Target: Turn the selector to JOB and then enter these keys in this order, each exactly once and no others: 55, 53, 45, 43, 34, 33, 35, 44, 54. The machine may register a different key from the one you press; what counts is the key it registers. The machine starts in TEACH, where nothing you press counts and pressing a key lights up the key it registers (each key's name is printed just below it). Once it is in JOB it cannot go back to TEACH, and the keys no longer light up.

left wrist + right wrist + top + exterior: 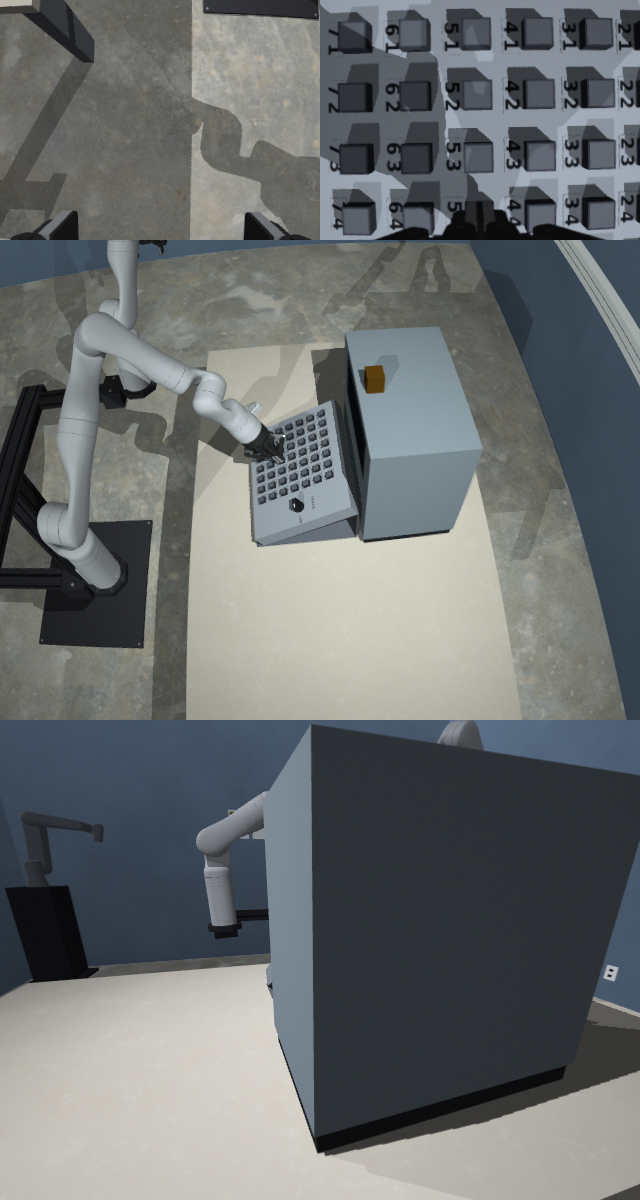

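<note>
My right gripper is now 7 cm short of the sloped grey key panel, 4 cm to the left of it and 4 cm above it. Also, from my right hand: black selector knob 16 cm to the right, 5 cm ahead, 1 cm above.
</note>
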